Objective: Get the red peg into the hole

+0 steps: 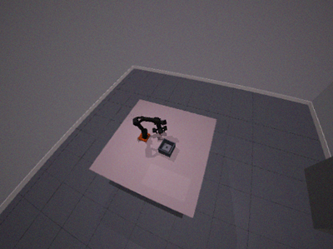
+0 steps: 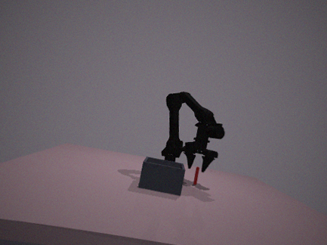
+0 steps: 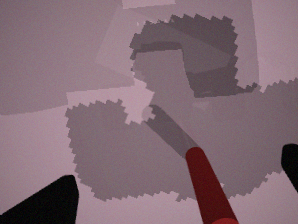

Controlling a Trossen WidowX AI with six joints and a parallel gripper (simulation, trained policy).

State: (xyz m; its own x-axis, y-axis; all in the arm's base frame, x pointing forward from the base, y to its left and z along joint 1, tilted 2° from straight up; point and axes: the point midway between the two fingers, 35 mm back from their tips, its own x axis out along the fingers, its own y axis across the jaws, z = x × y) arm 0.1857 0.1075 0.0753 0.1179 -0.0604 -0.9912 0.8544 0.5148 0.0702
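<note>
Right now the red peg is 30 mm below my gripper tip, 20 mm behind it and 10 mm to the left of it. Round my gripper tip: box (160 mm to the right, 150 mm ahead, 40 mm below).
</note>
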